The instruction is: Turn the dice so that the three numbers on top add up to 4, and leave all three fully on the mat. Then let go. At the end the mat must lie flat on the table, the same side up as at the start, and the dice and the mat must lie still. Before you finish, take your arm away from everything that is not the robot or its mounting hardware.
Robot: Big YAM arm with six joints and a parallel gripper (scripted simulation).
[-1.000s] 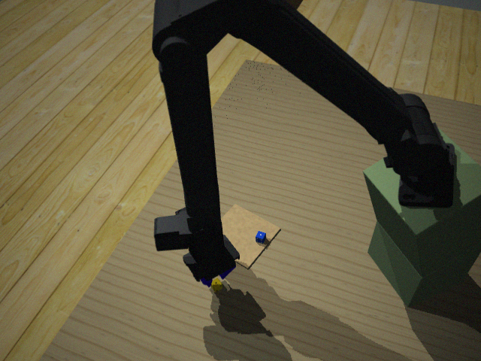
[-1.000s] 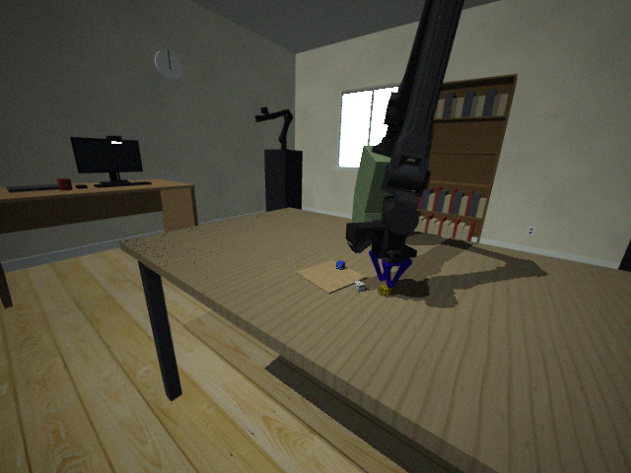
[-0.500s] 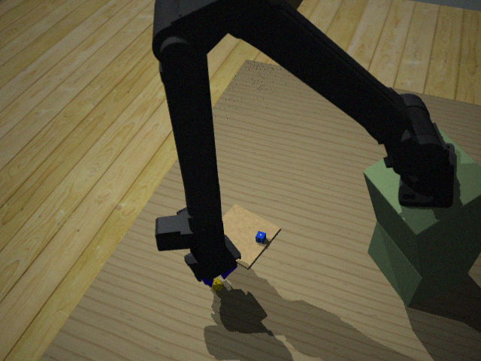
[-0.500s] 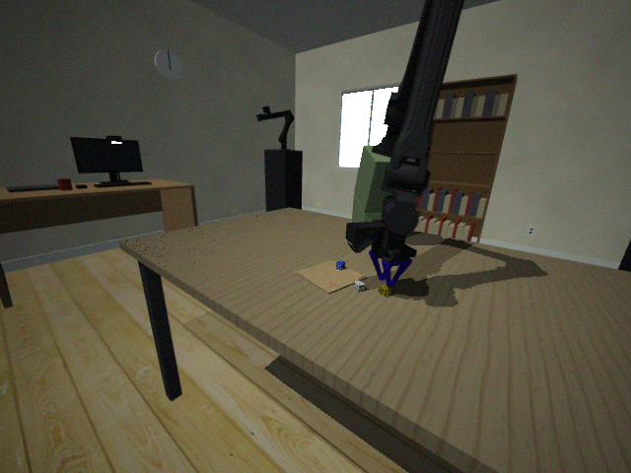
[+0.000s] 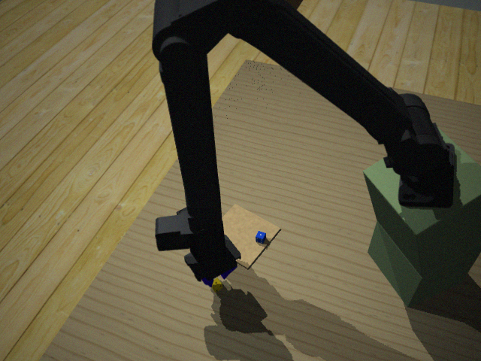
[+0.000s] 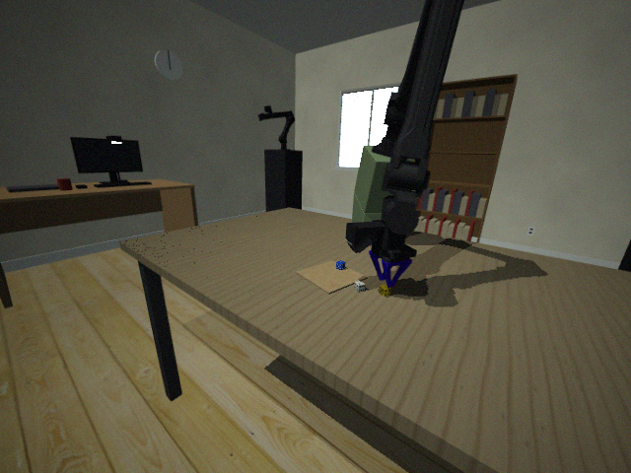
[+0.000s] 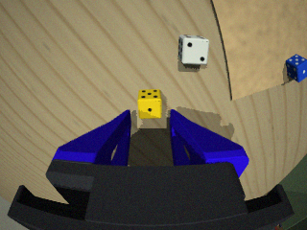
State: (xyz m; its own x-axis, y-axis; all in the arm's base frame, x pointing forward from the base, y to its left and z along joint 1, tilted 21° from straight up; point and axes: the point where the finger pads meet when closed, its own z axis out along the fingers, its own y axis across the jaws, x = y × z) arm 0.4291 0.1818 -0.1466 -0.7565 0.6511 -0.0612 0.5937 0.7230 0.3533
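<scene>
My hand is 3 cm above the yellow die. The rest, counted from my hand: tan mat (15 cm to the right, 3 cm below); blue die (6 cm behind, 15 cm to the right, 2 cm below); white die (2 cm ahead, 6 cm to the right, 3 cm below).
</scene>
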